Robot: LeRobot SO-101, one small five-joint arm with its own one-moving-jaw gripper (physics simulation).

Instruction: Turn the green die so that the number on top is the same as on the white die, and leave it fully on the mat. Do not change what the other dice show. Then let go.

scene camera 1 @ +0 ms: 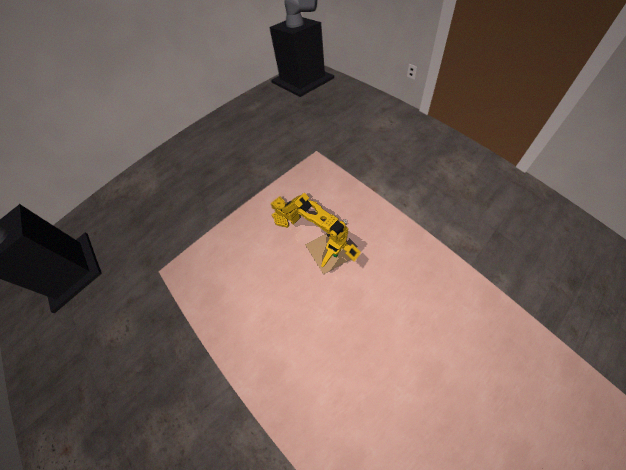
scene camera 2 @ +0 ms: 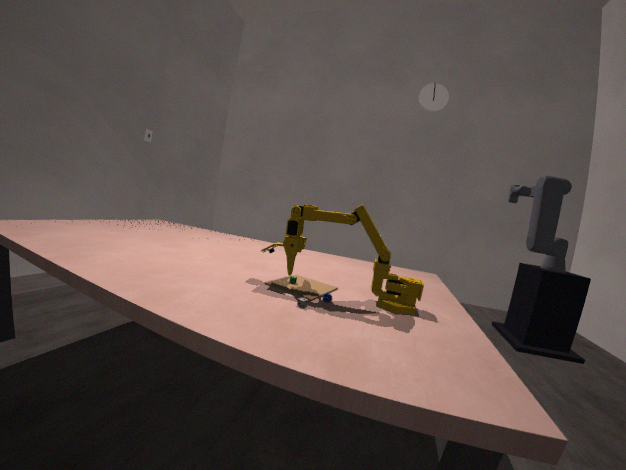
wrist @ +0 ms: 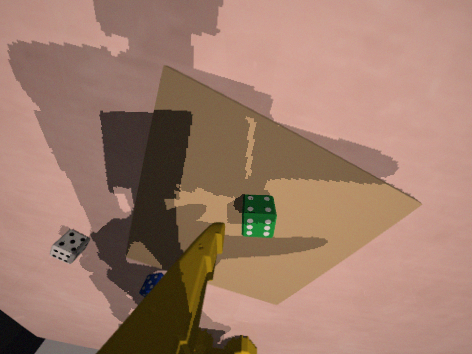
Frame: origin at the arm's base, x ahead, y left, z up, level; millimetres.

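Seen in the pictures: hand at its tool point: (scene camera 1: 339, 249) (scene camera 2: 290, 273) (wrist: 223, 234); arm's base at its link origin: (scene camera 1: 289, 219) (scene camera 2: 388, 303) (wrist: 220, 338).
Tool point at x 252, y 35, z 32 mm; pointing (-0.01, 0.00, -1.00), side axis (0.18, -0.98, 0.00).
Offsets run from my tool point to a thing's top centre. Level surfaces: height alone.
The green die {dz -12, dx -5, dy -16 mm} (scene camera 1: 335, 254) (scene camera 2: 293, 279) (wrist: 258, 216) rests on the tan mat {dz -28, dx -33, dy -16 mm} (scene camera 1: 315, 248) (scene camera 2: 323, 288) (wrist: 310, 265); its upper face shows four and its camera-facing side shows six. The white die {dz -15, dx -78, dy +108 mm} (scene camera 2: 302, 302) (wrist: 70, 246) lies on the table off the mat, five on top. The blue die {dz -15, dx -115, dy +44 mm} (scene camera 2: 327, 297) (wrist: 151, 284) is off the mat near its edge, partly hidden by the jaw in the wrist view; its top number is unclear. My gripper (scene camera 1: 339, 259) (scene camera 2: 276, 262) is open and empty. Its fixed jaw (wrist: 200, 260) points down above the mat, its tip left of the green die in the wrist view, apart from it.
The pink table {dz -32 mm} (scene camera 1: 384, 354) (scene camera 2: 176, 273) carries the mat and the yellow arm base (scene camera 1: 280, 212) (scene camera 2: 396, 298). Arm shadows cross the mat and table. Black pedestals (scene camera 1: 298, 55) (scene camera 2: 548, 308) stand on the floor beyond the table.
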